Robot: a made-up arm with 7 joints.
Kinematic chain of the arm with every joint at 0, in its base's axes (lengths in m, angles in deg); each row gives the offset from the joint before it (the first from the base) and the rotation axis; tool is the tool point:
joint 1: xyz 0 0 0 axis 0 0.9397 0.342
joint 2: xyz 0 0 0 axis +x
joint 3: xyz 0 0 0 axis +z
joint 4: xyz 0.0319 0 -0.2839 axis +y
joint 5: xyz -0.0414 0 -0.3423 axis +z
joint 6: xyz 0 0 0 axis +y
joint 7: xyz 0 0 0 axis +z
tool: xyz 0 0 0
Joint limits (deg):
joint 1: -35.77..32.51
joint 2: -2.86..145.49
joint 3: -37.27..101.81
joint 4: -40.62..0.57
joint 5: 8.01..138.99
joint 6: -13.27..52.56
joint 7: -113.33..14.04
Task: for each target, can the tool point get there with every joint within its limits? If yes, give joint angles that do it. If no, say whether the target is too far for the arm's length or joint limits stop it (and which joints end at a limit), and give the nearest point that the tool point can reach.
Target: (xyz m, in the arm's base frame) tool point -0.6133 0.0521 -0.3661
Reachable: no: too far | nearest point -0.3663 0.1402 -0.4736 | short by 0.283 m
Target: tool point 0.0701 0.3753 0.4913
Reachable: yes | joints 4.01 126.82 74.87 -32.05 69.96 42.81 -75.89
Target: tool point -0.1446 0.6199 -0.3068
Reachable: no: too far | nearest point -0.1290 0.5531 -0.2737 | short by 0.076 m
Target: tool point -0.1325 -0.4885 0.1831
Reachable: no: joint limits stop it (at a limit: joint 2, joint 4) | nearest point -0.1867 0.1513 0.5637 | short by 0.746 m
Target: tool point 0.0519 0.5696 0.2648
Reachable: yes | joints 8.69 108.43 61.15 -16.50 27.20 43.14 -74.80
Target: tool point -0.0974 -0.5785 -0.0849
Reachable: no: joint limits stop it (at a limit: joint 1, joint 2, joint 3, joint 4) | nearest point -0.1045 -0.1562 -0.5833 | short by 0.653 m
